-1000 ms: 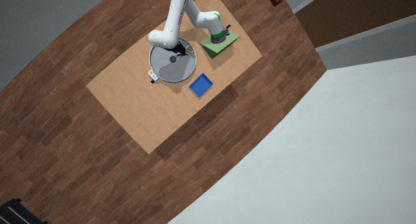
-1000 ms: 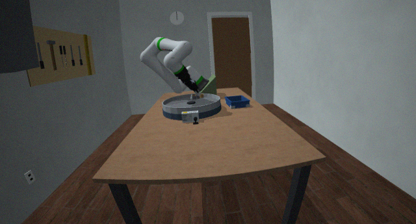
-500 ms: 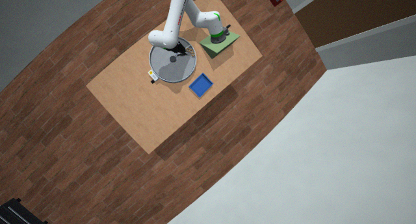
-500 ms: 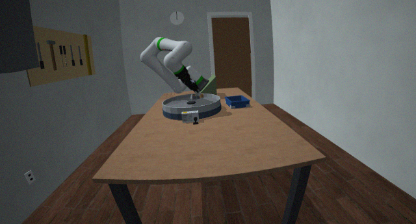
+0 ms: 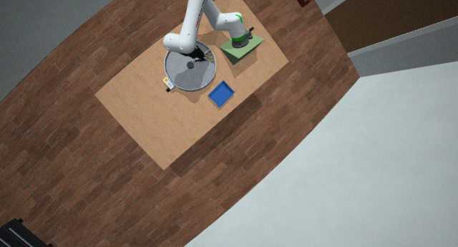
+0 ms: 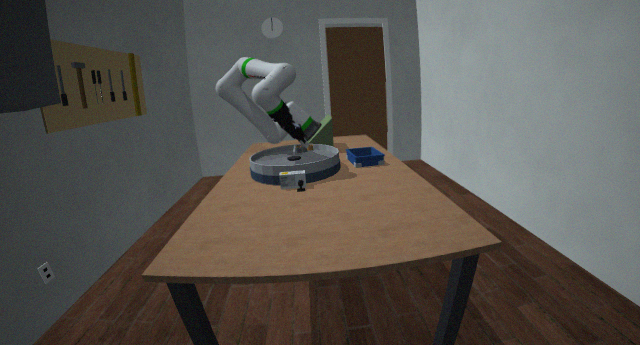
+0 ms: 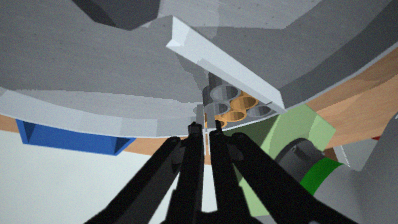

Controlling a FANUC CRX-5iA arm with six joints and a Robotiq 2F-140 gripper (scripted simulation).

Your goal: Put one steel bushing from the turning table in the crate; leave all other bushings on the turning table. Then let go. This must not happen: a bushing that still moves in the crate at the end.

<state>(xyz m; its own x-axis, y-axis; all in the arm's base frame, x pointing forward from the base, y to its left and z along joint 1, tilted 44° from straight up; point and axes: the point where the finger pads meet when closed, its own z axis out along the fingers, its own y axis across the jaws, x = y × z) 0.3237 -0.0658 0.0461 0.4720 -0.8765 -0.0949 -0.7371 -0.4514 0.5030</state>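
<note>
Now: hand 29 cm to the right of the blue crate, 9 cm short of it and 8 cm above it. Round my hand: round grey turning table: 12 cm ahead, 5 cm to the right, 5 cm below.
</note>
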